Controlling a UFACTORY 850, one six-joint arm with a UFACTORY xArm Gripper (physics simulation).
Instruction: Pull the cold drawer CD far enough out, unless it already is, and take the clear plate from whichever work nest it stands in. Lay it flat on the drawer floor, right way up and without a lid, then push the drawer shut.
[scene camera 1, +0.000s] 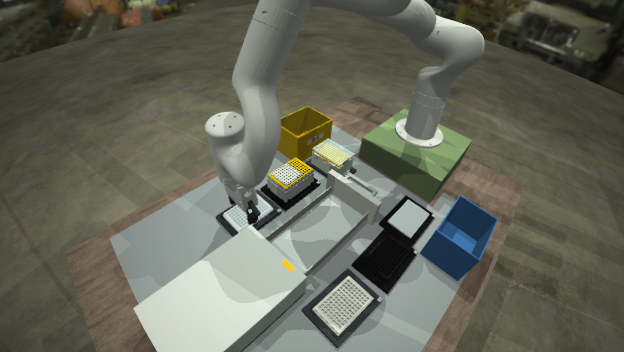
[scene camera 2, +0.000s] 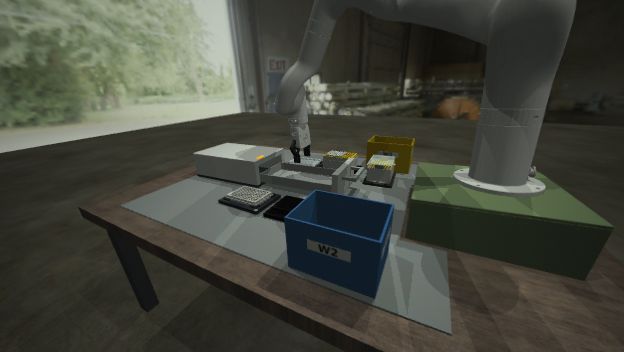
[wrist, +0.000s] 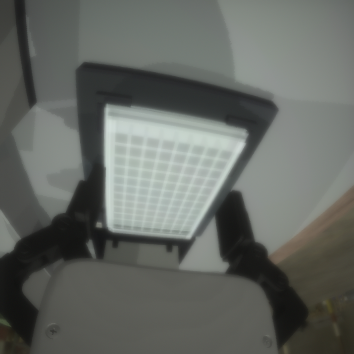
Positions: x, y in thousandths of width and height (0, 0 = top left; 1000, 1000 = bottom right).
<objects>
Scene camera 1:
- gripper: 392, 601
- white plate: 546, 874
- yellow-and-white tip rack: 461, 516
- pale flat piece: 653, 626
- cold drawer CD: 491, 680
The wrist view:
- gripper: 468, 541
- yellow-and-white tip rack: 419, 719
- dark work nest: 431, 253
</objects>
